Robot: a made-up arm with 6 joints.
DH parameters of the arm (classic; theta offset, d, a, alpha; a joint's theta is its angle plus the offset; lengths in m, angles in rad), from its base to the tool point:
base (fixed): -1.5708 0 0.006 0
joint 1: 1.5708 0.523 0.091 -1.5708
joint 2: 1.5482 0 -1.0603 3.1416
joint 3: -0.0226 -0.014 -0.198 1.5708
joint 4: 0 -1.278 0.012 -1.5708
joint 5: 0 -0.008 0.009 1.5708
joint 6: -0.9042 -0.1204 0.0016 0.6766
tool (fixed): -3.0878 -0.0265 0 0
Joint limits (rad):
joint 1: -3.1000..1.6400
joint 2: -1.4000..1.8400
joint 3: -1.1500..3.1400
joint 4: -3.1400..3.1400
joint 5: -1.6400..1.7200
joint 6: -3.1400..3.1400
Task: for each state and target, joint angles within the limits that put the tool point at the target. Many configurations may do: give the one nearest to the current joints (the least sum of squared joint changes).
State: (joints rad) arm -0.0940 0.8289 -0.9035 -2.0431 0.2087 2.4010
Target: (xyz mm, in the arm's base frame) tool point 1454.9 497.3 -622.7
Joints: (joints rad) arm 0.3308 1.3794 -0.0384 -2.0346 0.0973 2.4086
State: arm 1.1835 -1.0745 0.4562 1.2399 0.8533 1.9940
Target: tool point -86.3 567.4 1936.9
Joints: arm 1.5230 -0.7459 -0.4168 1.3234 0.9152 2.0093
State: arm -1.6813 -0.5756 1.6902 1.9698 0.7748 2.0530
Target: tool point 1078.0 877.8 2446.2
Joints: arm -2.3810 -0.5221 1.6727 1.9544 0.8293 2.0539
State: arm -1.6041 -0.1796 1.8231 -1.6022 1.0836 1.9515
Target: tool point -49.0 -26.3 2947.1
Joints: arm -1.5049 0.2117 1.8420 -1.6494 0.5449 1.9039
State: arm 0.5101 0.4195 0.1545 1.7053 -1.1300 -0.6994
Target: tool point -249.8 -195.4 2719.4
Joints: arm 0.2010 -0.5657 0.6778 1.7767 -1.1402 -0.6908
